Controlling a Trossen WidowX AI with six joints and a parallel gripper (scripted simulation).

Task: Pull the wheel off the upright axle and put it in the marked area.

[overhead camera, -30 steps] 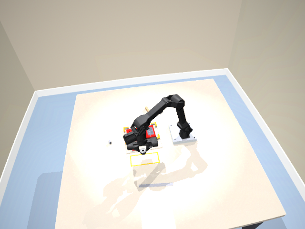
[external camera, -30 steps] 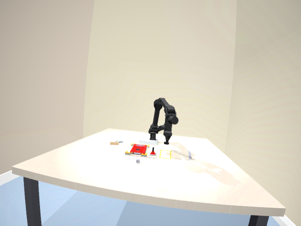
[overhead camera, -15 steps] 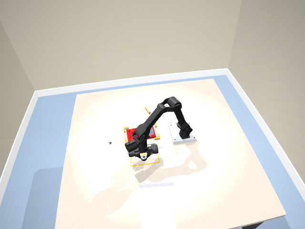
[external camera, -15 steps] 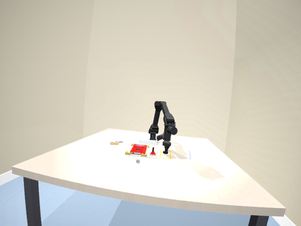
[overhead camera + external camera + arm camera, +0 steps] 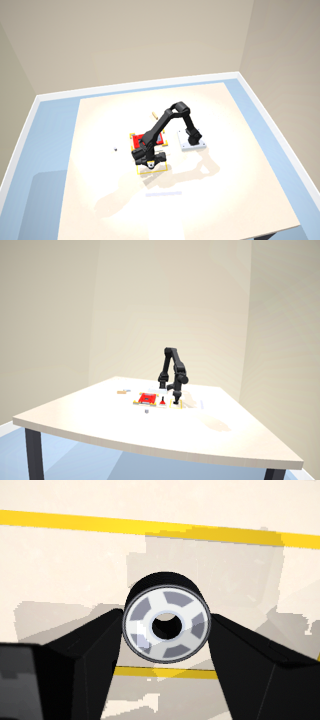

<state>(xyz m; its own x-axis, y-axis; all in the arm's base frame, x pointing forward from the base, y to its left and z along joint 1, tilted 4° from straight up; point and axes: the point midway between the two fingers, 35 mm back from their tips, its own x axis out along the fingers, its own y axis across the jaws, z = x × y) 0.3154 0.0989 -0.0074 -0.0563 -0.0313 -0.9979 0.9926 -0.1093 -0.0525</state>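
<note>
Right now my gripper tip is right at the wheel. Also, from my gripper tip: upright axle: 100 mm to the right, 40 mm ahead, 20 mm above; then tan block: 430 mm to the right, 130 mm behind; then small grey cube: 210 mm ahead, 200 mm to the right.
</note>
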